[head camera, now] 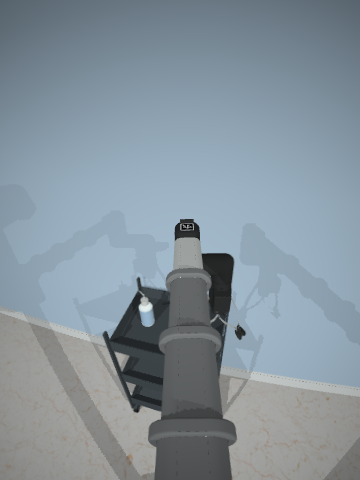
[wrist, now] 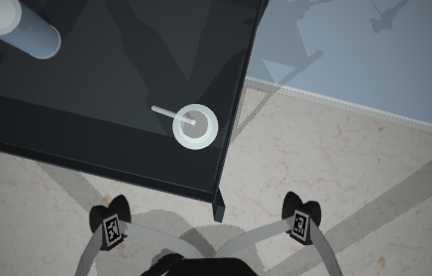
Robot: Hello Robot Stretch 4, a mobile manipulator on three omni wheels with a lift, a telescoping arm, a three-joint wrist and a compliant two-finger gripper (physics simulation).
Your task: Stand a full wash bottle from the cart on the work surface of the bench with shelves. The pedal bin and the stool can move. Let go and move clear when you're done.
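Frame: origin at the robot's base, x right, y ahead, z up, level; millimetres.
Where they show: hand, tool point: [wrist: 207,214].
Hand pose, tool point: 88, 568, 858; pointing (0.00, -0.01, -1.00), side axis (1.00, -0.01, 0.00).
Observation:
Things, the pixels of their top centre, and the offset from my tool point, as dx, dy, dz. "*": a spot on its surface instead.
- dark cart, surface spot: [wrist: 75,120] * -216, +103, -224
- white-topped wash bottle with blue contents, top centre: [head camera: 142,293] -276, +246, -50
- second wash bottle, top centre: [wrist: 183,118] -22, +87, -50
The dark cart [head camera: 135,345] [wrist: 75,120] stands by the wall. A white-topped wash bottle with blue contents [head camera: 146,312] [wrist: 42,41] stands on its top tray, toward the left. A second wash bottle [wrist: 195,126] stands near the tray's front right corner, seen from above in the wrist view, its thin spout pointing left; its fill level cannot be seen, and the arm hides it in the head view. My gripper [wrist: 205,216] is open and empty. In the wrist view its fingers are below the cart's front edge, apart from both bottles. One fingertip [head camera: 240,331] shows right of the arm. The bench does not show.
The extended arm [head camera: 192,380] covers the cart's right part in the head view. A corner post [wrist: 218,207] of the cart sticks out between the fingers in the wrist view. The blue wall [head camera: 300,175] [wrist: 360,60] rises behind the cart.

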